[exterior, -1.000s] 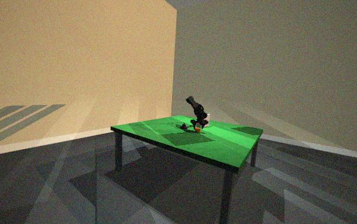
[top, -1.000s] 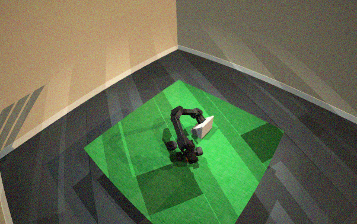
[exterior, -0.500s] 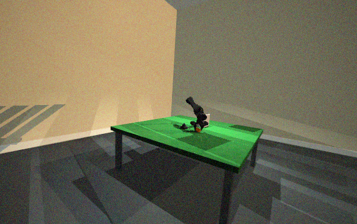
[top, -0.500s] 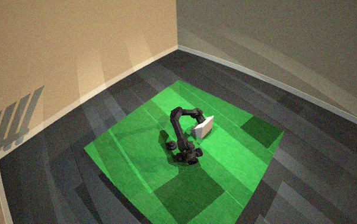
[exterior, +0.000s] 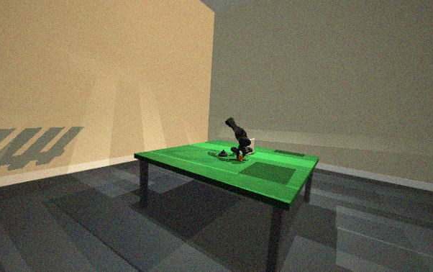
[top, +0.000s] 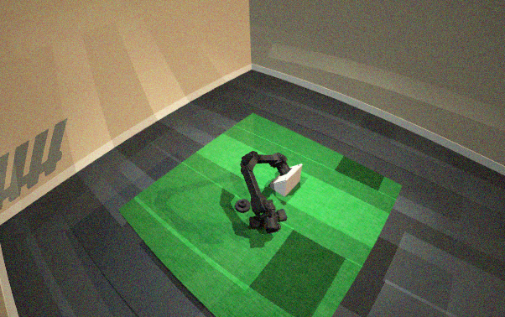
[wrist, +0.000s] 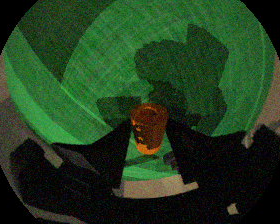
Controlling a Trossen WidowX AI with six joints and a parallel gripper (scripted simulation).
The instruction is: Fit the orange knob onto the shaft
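The round pedestal is 2 cm behind my gripper tip, 18 cm to the right of it and 2 cm above it. Also, from my gripper tip: orange knob (1 cm to the right, 1 cm above).
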